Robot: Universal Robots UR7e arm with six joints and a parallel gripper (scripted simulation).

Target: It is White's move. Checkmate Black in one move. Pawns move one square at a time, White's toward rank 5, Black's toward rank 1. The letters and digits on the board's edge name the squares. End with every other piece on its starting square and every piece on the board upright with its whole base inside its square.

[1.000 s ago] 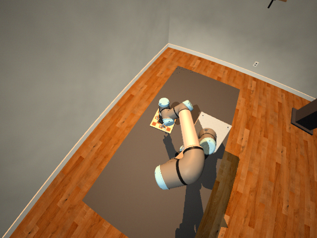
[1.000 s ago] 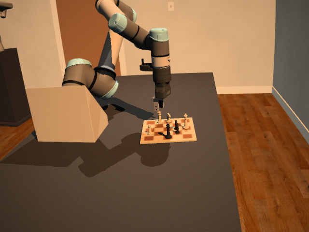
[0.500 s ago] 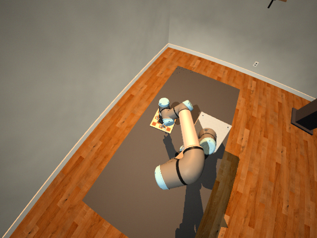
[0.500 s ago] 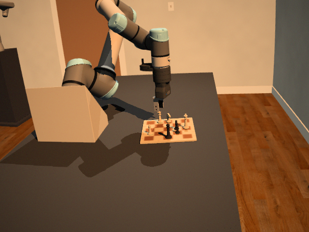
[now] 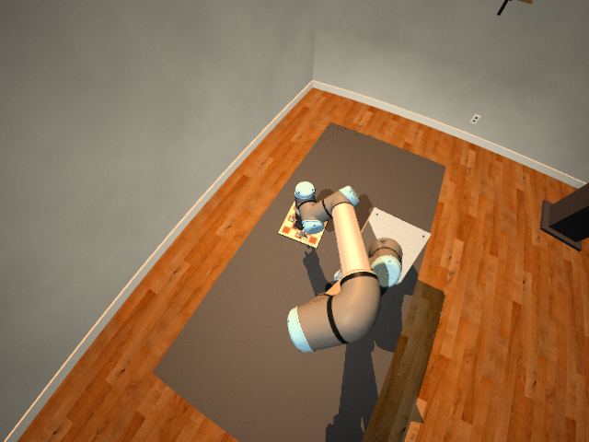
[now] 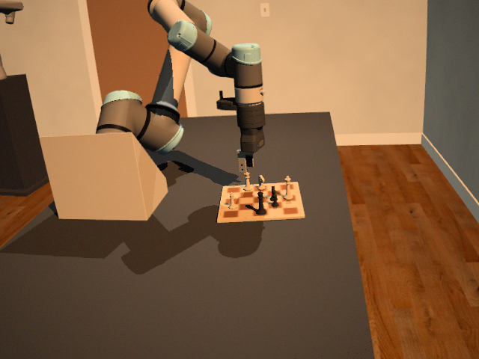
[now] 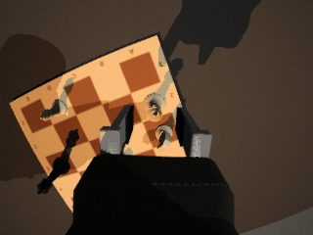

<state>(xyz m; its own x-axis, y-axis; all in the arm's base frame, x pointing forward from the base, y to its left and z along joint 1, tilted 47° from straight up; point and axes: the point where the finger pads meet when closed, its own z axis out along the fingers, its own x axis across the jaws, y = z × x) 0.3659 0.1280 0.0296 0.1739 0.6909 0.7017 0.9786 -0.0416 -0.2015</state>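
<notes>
My hand is 6 cm above the white knight, 4 cm short of it and 1 cm to the right of it. Round my hand: board (8 cm below, 7 cm to the right, 5 cm ahead); white pawn (12 cm to the right, 6 cm below, 1 cm behind); white queen (13 cm ahead, 5 cm to the right, 5 cm below).
</notes>
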